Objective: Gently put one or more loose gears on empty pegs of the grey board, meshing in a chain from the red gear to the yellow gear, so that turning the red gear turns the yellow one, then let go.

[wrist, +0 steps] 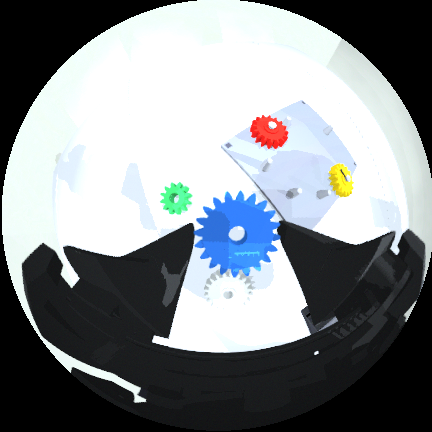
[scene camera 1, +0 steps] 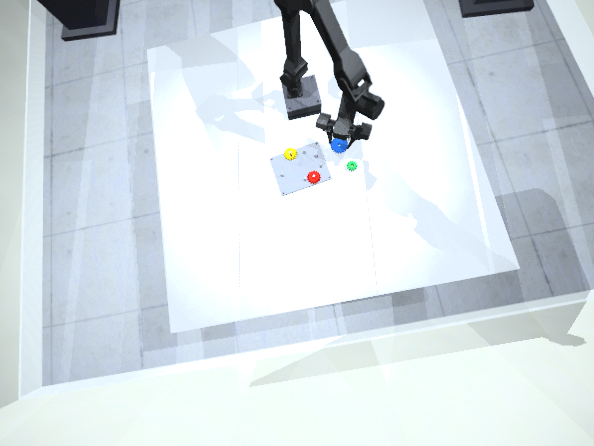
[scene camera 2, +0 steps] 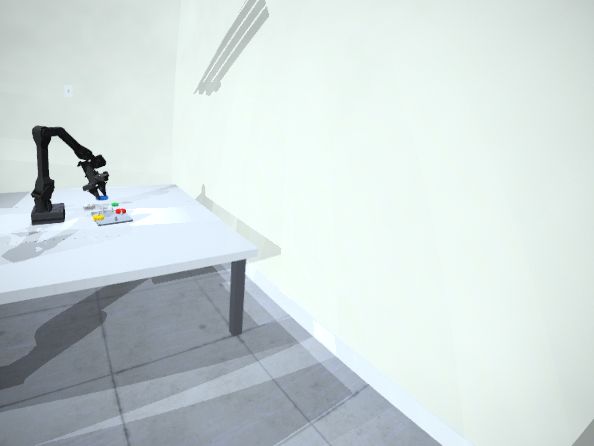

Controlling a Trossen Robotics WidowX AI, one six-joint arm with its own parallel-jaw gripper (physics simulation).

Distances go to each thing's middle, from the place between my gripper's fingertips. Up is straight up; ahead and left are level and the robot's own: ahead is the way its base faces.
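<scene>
With the red gear (wrist: 259,127), my hand is 10 cm short of it, 10 cm to the left of it and 5 cm above it. The blue gear (wrist: 236,254) is 1 cm behind my hand, while the white gear (wrist: 240,287) sits 8 cm behind my hand, 4 cm to the left of it and 6 cm below it. As for the grey board (scene camera 1: 295,170), it is 6 cm below my hand, 5 cm ahead of it and 15 cm to the right of it.
</scene>
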